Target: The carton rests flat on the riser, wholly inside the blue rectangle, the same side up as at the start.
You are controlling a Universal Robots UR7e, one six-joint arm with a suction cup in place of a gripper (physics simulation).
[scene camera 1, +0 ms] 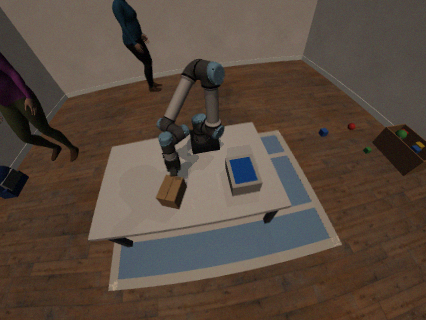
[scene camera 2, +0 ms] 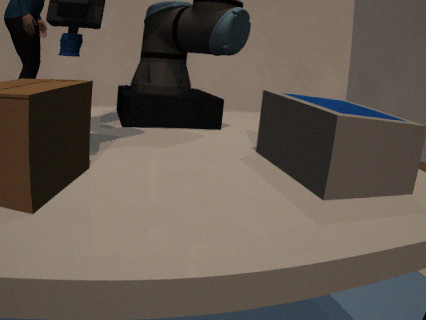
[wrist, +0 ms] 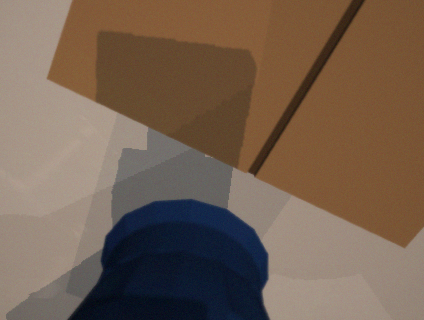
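Pixels of known places: hand, its tool point: [scene camera 2: 68, 55] [wrist: 184, 271]; arm's base, origin of its link: [scene camera 1: 202, 138] [scene camera 2: 159, 91].
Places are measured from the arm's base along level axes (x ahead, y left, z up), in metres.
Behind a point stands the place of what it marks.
A brown carton [scene camera 1: 171, 192] @[x 0.503, y -0.249, z 0.058 m] [scene camera 2: 47, 135] @[x 0.530, y -0.217, z 0.006 m] [wrist: 200, 75] @[x 0.408, y -0.209, z 0.058 m] with a dark seam along its top stands on the table left of the riser. The grey riser [scene camera 1: 245, 188] @[x 0.540, y 0.231, z 0.011 m] [scene camera 2: 375, 155] @[x 0.540, y 0.229, z -0.006 m] stands on the table to the right, with the blue rectangle [scene camera 1: 243, 170] @[x 0.422, y 0.245, z 0.048 m] [scene camera 2: 345, 107] @[x 0.434, y 0.236, z 0.048 m] on its top. My gripper, a blue suction cup [scene camera 2: 70, 54] [wrist: 185, 210], is open and holds nothing. It hangs above the level of the carton's top, behind the carton, on the robot base's side. In the wrist view the cup shows beside the carton's near edge, apart from it.
The arm's dark base [scene camera 1: 205, 144] @[x 0.081, y 0.020, z 0.002 m] [scene camera 2: 170, 109] @[x 0.100, y 0.011, z -0.029 m] stands at the back of the white table [scene camera 1: 135, 215] @[x 0.569, y -0.548, z -0.072 m] [scene camera 2: 175, 240] @[x 0.627, y -0.080, z -0.072 m]. Two people [scene camera 1: 131, 30] [scene camera 1: 17, 105] are on the floor behind and to the left. An open brown box [scene camera 1: 397, 152] with toys is at the far right.
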